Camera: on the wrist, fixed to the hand. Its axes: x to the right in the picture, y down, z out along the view.
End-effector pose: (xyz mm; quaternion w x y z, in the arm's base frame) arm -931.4 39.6 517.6 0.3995 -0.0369 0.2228 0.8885
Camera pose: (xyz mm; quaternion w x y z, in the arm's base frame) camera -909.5 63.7 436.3 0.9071 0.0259 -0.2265 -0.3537
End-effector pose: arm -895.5 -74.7 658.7 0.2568 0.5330 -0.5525 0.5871
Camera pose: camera -869.5 -9.9 711.6 0.4316 0.6805 0.3843 -0.4505
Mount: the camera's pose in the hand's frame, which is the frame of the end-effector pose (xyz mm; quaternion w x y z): 21.7 -59.7 -60.3 0.0033 0.0786 0.3025 0.9499
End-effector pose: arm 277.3 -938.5 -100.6 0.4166 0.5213 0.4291 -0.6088
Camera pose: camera 234.7 -865.1 -122.2 0.4089 0.6262 -0.4156 0.5177
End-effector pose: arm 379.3 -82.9 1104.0 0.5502 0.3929 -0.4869 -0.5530
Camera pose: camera 422.5 -115.6 1035.1 0.6435 -0.2507 -0.2519 0.6779
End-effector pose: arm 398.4 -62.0 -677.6 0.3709 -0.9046 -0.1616 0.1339
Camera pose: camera 428.5 -51.2 -596.1 0.0060 0.1678 -0.9815 -0.0918
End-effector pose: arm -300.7 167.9 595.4 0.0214 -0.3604 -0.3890 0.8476
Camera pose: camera -293.5 255.2 596.4 0.6590 0.6254 -0.4141 0.0553
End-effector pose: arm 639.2 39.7 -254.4 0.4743 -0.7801 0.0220 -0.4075
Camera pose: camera 593.1 19.8 -182.7 0.4433 0.1789 0.8525 0.2115
